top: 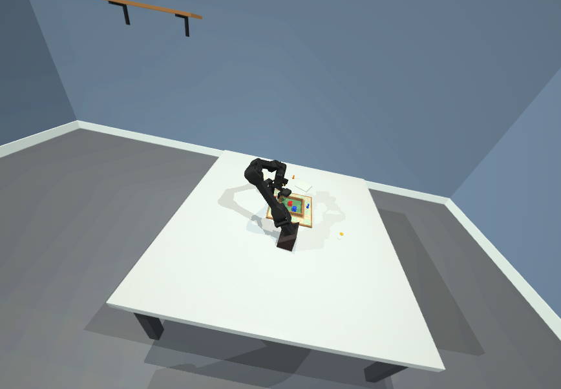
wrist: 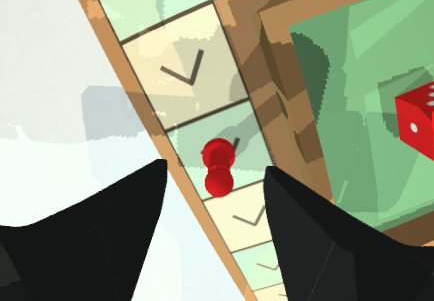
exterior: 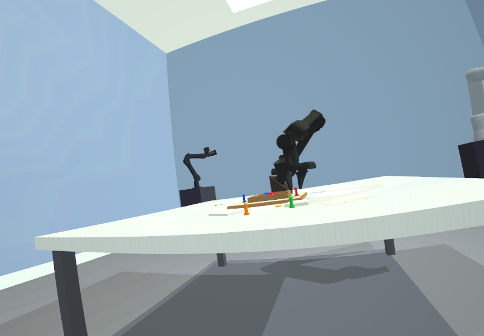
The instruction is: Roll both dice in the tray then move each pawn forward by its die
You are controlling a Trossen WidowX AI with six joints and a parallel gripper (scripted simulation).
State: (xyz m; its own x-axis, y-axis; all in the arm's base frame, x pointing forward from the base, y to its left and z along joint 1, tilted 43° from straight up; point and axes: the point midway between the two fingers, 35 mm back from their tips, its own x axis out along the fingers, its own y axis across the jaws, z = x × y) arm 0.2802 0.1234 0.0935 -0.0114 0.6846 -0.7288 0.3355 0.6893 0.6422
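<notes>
My gripper tip is 10 mm above the red pawn. From my gripper tip the other things lie so: green pawn (270 mm ahead, 50 mm to the left, 20 mm below); then blue pawn (230 mm to the right, 20 mm ahead, 10 mm below); then green tray (120 mm to the right, 30 mm below, 10 mm behind).
</notes>
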